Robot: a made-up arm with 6 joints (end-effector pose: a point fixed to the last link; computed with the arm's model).
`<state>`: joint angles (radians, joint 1 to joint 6).
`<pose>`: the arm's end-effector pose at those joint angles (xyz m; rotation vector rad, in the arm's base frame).
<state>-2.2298 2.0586 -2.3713 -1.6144 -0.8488 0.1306</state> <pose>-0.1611 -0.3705 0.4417 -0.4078 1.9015 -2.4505</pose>
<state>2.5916 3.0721 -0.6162 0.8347 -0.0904 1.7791</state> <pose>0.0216 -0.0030 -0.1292 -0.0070 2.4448 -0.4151</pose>
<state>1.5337 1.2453 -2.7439 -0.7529 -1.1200 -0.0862</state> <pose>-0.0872 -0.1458 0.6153 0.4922 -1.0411 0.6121</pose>
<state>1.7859 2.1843 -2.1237 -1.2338 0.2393 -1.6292</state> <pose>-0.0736 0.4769 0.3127 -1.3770 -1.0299 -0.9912</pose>
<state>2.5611 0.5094 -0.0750 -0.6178 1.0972 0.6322</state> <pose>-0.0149 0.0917 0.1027 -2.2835 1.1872 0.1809</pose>
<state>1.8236 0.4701 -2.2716 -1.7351 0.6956 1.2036</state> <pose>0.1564 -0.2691 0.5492 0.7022 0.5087 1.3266</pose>
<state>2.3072 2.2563 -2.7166 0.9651 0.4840 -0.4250</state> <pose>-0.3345 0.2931 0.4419 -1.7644 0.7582 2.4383</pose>
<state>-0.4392 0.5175 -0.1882 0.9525 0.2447 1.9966</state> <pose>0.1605 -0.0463 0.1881 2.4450 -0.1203 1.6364</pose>
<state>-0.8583 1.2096 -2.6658 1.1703 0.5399 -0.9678</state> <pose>0.0285 0.0634 0.6709 -0.3144 0.4643 -0.6321</pose>
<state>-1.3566 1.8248 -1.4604 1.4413 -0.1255 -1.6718</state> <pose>0.0722 -0.4087 0.2617 1.1539 1.6497 -1.1893</pose>
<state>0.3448 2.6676 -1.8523 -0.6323 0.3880 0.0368</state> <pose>0.4156 0.1176 -0.0266 -1.0729 2.3923 -0.3703</pose>
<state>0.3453 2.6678 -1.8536 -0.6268 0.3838 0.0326</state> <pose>0.4159 0.1185 -0.0263 -1.0725 2.3887 -0.3647</pose>
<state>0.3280 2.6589 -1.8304 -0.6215 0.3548 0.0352</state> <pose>0.4161 0.1131 -0.0268 -1.0504 2.3906 -0.3468</pose>
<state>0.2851 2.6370 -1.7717 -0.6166 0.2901 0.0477</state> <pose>0.4153 0.0987 -0.0283 -0.9957 2.3995 -0.3115</pose>
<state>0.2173 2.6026 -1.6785 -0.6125 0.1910 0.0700</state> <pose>0.4118 0.0760 -0.0303 -0.9063 2.4124 -0.2598</pose>
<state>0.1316 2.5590 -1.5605 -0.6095 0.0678 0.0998</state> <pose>0.4041 0.0482 -0.0317 -0.7873 2.4238 -0.1973</pose>
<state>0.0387 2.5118 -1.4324 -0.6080 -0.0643 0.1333</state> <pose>0.3919 0.0200 -0.0320 -0.6517 2.4284 -0.1322</pose>
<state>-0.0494 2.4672 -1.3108 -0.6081 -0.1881 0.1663</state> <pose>0.3771 -0.0045 -0.0310 -0.5175 2.4245 -0.0729</pose>
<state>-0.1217 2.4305 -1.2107 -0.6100 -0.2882 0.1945</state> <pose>0.3628 -0.0227 -0.0292 -0.4044 2.4151 -0.0264</pose>
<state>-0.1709 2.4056 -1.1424 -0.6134 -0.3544 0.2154</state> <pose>0.3520 -0.0339 -0.0276 -0.3264 2.4068 0.0043</pose>
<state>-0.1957 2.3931 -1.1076 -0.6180 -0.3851 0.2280</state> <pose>0.3459 -0.0392 -0.0270 -0.2877 2.4045 0.0197</pose>
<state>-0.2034 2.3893 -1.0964 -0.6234 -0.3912 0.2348</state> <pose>0.3435 -0.0407 -0.0272 -0.2771 2.4076 0.0246</pose>
